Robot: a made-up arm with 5 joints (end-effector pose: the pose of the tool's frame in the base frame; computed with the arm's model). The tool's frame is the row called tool. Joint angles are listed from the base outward.
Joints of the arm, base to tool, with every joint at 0 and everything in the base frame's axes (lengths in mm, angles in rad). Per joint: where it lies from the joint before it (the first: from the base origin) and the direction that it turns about. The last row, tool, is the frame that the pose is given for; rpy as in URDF.
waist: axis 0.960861 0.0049 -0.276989 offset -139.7 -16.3 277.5
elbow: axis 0.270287 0.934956 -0.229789 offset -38.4 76.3 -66
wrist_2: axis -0.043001 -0.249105 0.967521 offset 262.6 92 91.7
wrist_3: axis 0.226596 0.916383 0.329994 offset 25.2 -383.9 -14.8
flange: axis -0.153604 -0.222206 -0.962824 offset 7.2 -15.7 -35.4
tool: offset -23.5 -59 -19.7 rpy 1.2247 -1.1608 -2.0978
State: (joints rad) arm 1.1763 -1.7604 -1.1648 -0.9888 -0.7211
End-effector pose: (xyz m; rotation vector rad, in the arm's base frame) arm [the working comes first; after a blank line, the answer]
Working (the frame after each row of the table, in the pose's form):
after waist: -0.1397 -0.0163 0.2775 1.1303 0.0058 -0.3258
after elbow: -0.1460 0.0813 0.3231 0.1261 -1.4881 -0.7531
after wrist_2: -0.2213 0.0488 0.6044 1.1262 -1.0722 -1.5002
after wrist_3: -0.2772 0.0890 0.2256 0.4422 -1.2796 -2.4327
after flange: -0.2709 0.0685 0.1925 0.1695 -1.2387 -1.7218

-0.2834 0.0740 0.1274 0.6835 1.2778 2.0101
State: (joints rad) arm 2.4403 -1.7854 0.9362 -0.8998 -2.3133
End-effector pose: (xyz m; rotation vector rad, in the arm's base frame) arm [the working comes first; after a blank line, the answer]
Working (the frame after each row of the table, in the pose's form):
after waist: -0.1397 -0.0163 0.2775 2.3448 0.0120 -0.6759
after elbow: -0.1279 -0.0270 0.3843 0.7528 -0.8731 -1.8692
after wrist_2: -0.2610 -0.2720 0.4740 0.0530 -1.0803 -1.1539
after wrist_3: -0.5220 -0.4749 0.2765 -0.4748 -1.7029 -1.6061
after flange: -0.5287 -0.5129 0.2690 -1.0072 -0.2456 0.2689

-0.5380 -0.5663 0.3075 -0.7216 -2.1159 -0.0162
